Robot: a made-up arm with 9 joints. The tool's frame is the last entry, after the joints.
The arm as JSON. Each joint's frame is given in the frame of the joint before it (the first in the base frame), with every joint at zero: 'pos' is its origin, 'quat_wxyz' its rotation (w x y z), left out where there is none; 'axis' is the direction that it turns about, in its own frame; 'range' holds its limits. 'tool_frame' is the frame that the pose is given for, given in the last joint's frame.
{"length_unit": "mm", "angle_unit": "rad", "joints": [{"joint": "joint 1", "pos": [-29.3, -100.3, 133.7], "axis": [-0.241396, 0.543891, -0.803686], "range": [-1.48, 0.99]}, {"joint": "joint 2", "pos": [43.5, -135.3, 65.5], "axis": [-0.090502, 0.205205, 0.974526], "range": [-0.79, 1.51]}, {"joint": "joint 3", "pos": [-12.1, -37.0, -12.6], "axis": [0.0, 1.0, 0.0], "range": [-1.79, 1.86]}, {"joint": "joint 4", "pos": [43.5, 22.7, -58.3], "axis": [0.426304, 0.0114, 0.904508], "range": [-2.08, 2.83]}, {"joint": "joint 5", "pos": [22.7, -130.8, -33.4], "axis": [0.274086, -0.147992, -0.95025], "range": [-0.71, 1.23]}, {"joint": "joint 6", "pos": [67.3, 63.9, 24.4], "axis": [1.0, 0.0, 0.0], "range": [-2.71, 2.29]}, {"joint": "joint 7", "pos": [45.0, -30.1, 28.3], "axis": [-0.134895, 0.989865, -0.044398], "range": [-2.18, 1.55]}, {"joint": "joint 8", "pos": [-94.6, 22.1, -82.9], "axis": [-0.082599, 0.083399, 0.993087], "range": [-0.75, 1.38]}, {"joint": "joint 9", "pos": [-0.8, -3.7, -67.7], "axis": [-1.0, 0.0, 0.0], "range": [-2.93, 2.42]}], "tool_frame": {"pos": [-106.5, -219.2, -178.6], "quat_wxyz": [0.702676, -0.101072, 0.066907, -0.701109]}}
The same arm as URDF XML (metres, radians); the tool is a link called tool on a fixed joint. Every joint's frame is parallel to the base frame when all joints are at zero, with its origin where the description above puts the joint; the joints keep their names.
<robot name="arm">
  <joint name="tool_joint" type="fixed">
    <parent link="link9"/>
    <child link="tool"/>
    <origin xyz="-0.1065 -0.2192 -0.1786" rpy="-0.2384 -0.0477 -1.5628"/>
  </joint>
  <joint name="joint 9" type="revolute">
    <parent link="link8"/>
    <child link="link9"/>
    <origin xyz="-0.0008 -0.0037 -0.0677"/>
    <axis xyz="-1 0 0"/>
    <limit lower="-2.93" upper="2.42"/>
  </joint>
  <joint name="joint 8" type="revolute">
    <parent link="link7"/>
    <child link="link8"/>
    <origin xyz="-0.0946 0.0221 -0.0829"/>
    <axis xyz="-0.082599 0.083399 0.993087"/>
    <limit lower="-0.75" upper="1.38"/>
  </joint>
  <joint name="joint 7" type="revolute">
    <parent link="link6"/>
    <child link="link7"/>
    <origin xyz="0.045 -0.0301 0.0283"/>
    <axis xyz="-0.134895 0.989865 -0.044398"/>
    <limit lower="-2.18" upper="1.55"/>
  </joint>
  <joint name="joint 6" type="revolute">
    <parent link="link5"/>
    <child link="link6"/>
    <origin xyz="0.0673 0.0639 0.0244"/>
    <axis xyz="1 0 0"/>
    <limit lower="-2.71" upper="2.29"/>
  </joint>
  <joint name="joint 5" type="revolute">
    <parent link="link4"/>
    <child link="link5"/>
    <origin xyz="0.0227 -0.1308 -0.0334"/>
    <axis xyz="0.274086 -0.147992 -0.95025"/>
    <limit lower="-0.71" upper="1.23"/>
  </joint>
  <joint name="joint 4" type="revolute">
    <parent link="link3"/>
    <child link="link4"/>
    <origin xyz="0.0435 0.0227 -0.0583"/>
    <axis xyz="0.426304 0.0114 0.904508"/>
    <limit lower="-2.08" upper="2.83"/>
  </joint>
  <joint name="joint 3" type="revolute">
    <parent link="link2"/>
    <child link="link3"/>
    <origin xyz="-0.0121 -0.037 -0.0126"/>
    <axis xyz="0 1 0"/>
    <limit lower="-1.79" upper="1.86"/>
  </joint>
  <joint name="joint 2" type="revolute">
    <parent link="link1"/>
    <child link="link2"/>
    <origin xyz="0.0435 -0.1353 0.0655"/>
    <axis xyz="-0.090502 0.205205 0.974526"/>
    <limit lower="-0.79" upper="1.51"/>
  </joint>
  <joint name="joint 1" type="revolute">
    <parent link="base"/>
    <child link="link1"/>
    <origin xyz="-0.0293 -0.1003 0.1337"/>
    <axis xyz="-0.241396 0.543891 -0.803686"/>
    <limit lower="-1.48" upper="0.99"/>
  </joint>
  <link name="base"/>
  <link name="link1"/>
  <link name="link2"/>
  <link name="link3"/>
  <link name="link4"/>
  <link name="link5"/>
  <link name="link6"/>
  <link name="link7"/>
  <link name="link8"/>
  <link name="link9"/>
  <link name="tool"/>
</robot>

